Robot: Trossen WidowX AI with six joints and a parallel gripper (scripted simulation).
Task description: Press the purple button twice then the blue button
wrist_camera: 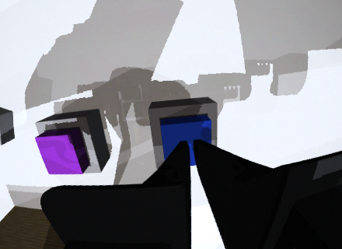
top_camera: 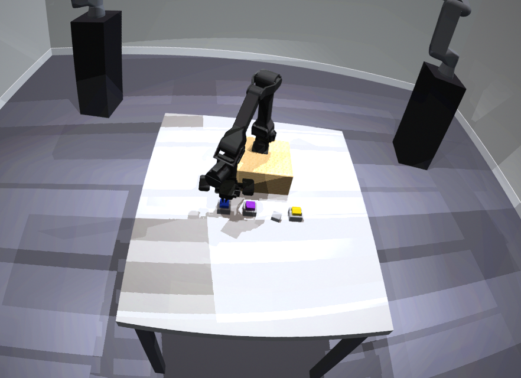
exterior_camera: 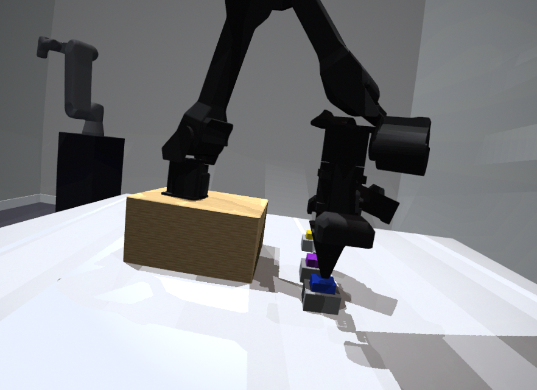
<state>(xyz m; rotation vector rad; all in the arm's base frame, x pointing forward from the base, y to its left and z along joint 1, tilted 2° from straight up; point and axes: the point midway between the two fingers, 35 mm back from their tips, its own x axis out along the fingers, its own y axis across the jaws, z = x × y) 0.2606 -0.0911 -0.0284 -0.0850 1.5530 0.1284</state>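
My gripper tip is 1 cm above the blue button. Round my gripper tip: yellow button 3 cm behind, 26 cm to the left, 1 cm below; then purple button 2 cm behind, 9 cm to the left, 1 cm below; then grey block 1 cm behind, 19 cm to the left, 3 cm below.
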